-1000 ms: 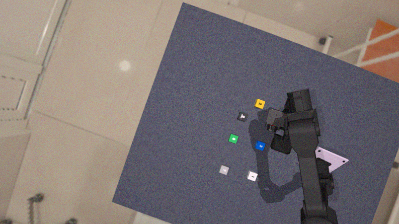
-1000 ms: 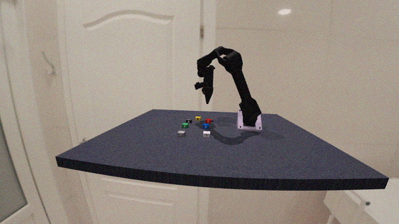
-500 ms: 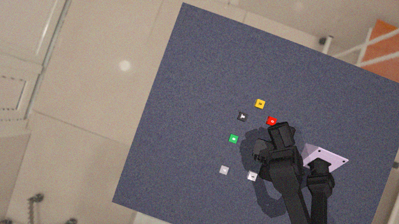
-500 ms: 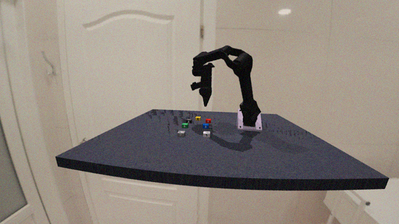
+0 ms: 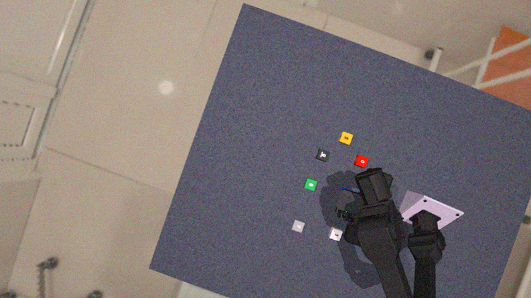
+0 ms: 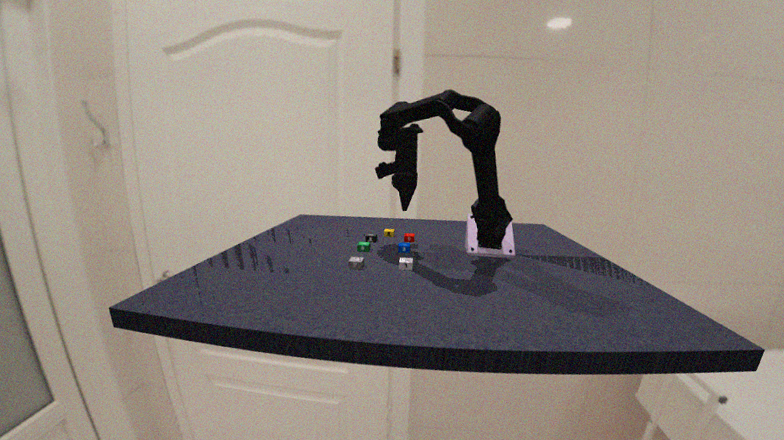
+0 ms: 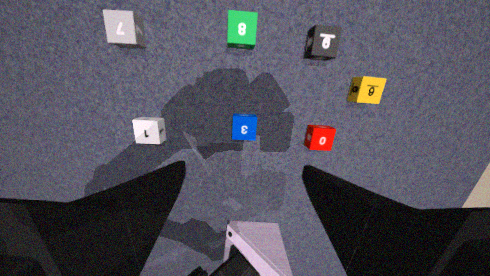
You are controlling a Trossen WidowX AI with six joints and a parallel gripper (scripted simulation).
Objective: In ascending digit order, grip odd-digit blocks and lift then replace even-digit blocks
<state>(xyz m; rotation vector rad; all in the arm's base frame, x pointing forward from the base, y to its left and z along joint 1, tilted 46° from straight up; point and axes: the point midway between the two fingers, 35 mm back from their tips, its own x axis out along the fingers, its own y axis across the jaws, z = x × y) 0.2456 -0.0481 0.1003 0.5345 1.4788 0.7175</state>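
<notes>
Now: the red block 12 cm to the right of my gripper tip and 11 cm below it. Round my gripper tip: blue block 11 cm below; green block 11 cm ahead, 2 cm to the left, 11 cm below; white block 2 cm behind, 12 cm to the left, 11 cm below.
</notes>
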